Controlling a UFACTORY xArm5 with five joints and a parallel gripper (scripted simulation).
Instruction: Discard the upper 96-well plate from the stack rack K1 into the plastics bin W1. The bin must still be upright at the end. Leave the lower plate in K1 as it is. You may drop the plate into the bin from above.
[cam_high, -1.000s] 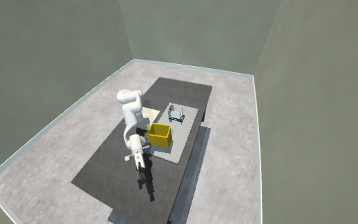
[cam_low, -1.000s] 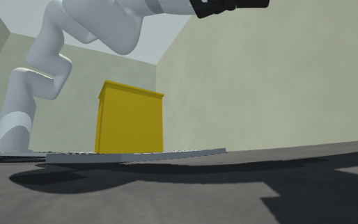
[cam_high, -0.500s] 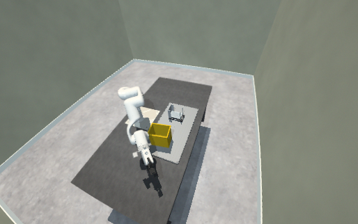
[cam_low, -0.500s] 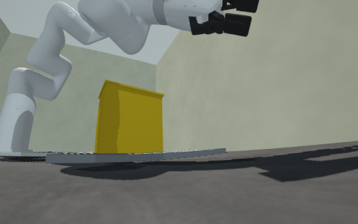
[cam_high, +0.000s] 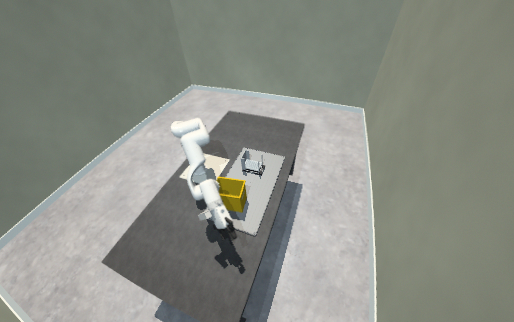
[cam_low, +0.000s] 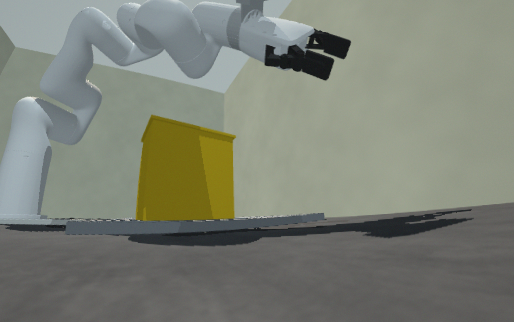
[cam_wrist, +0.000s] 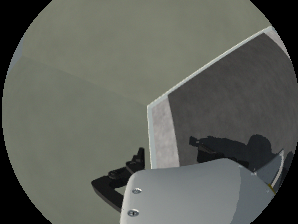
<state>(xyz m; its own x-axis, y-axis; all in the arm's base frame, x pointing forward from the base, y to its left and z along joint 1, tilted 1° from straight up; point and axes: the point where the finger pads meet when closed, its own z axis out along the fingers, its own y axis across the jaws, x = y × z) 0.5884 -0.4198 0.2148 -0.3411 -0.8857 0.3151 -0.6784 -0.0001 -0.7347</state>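
My hand is 60 cm to the right of the 96-well plate, 20 cm past it and 19 cm above it. Round my hand: yellow plastics bin W1 (27 cm to the left, 18 cm behind, 14 cm below); then K1 label (61 cm to the left, 21 cm below, 13 cm behind).
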